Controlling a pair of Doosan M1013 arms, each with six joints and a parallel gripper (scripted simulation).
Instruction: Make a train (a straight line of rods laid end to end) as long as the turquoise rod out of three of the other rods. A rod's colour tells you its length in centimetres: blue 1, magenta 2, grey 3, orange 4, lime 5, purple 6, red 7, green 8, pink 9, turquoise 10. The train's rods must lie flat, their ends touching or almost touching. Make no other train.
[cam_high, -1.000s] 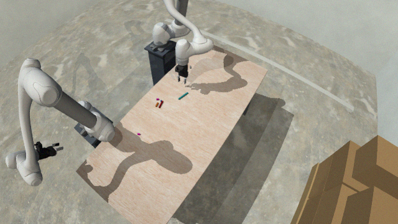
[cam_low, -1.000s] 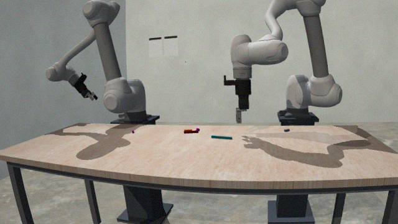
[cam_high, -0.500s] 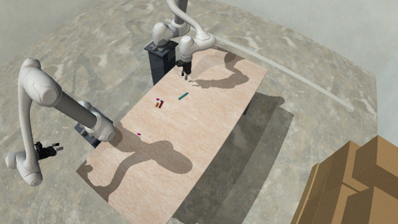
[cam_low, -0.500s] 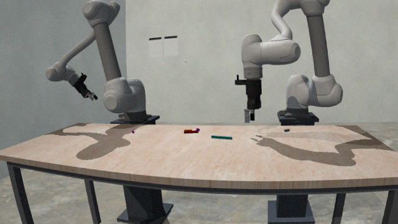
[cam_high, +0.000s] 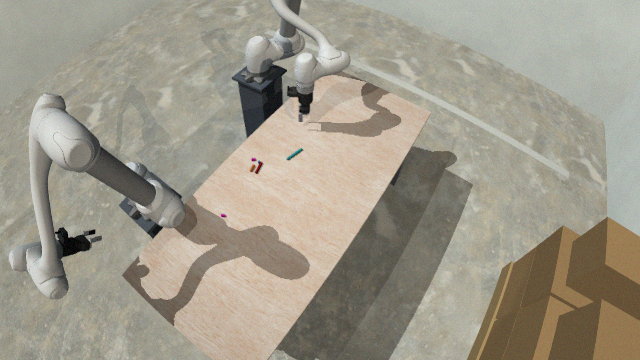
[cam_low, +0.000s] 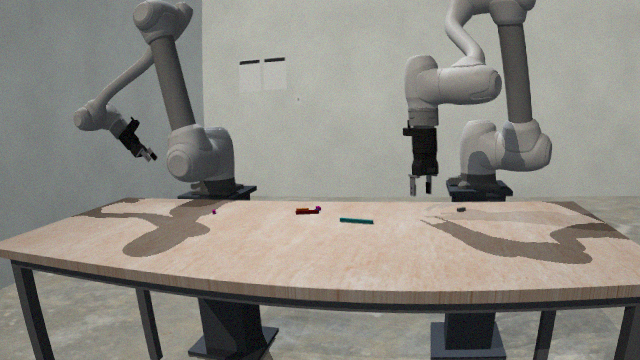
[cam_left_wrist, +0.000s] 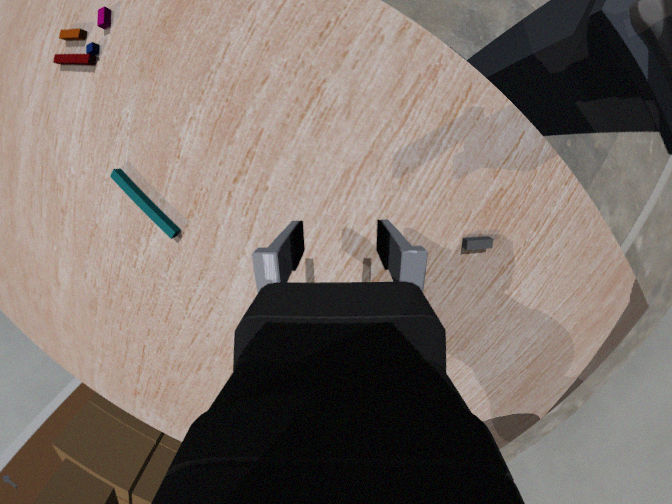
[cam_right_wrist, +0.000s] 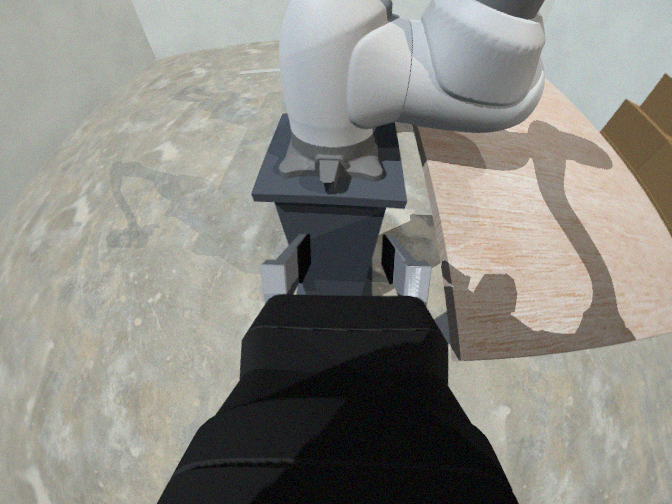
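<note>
The red rod lies 50 mm behind my left hand, 350 mm to the right of it and 80 mm below it. Round my left hand: turquoise rod (70 mm ahead, 200 mm to the right, 80 mm below); then grey rod (40 mm behind, 140 mm to the left, 80 mm below); then blue rod (70 mm behind, 320 mm to the right, 80 mm below).
</note>
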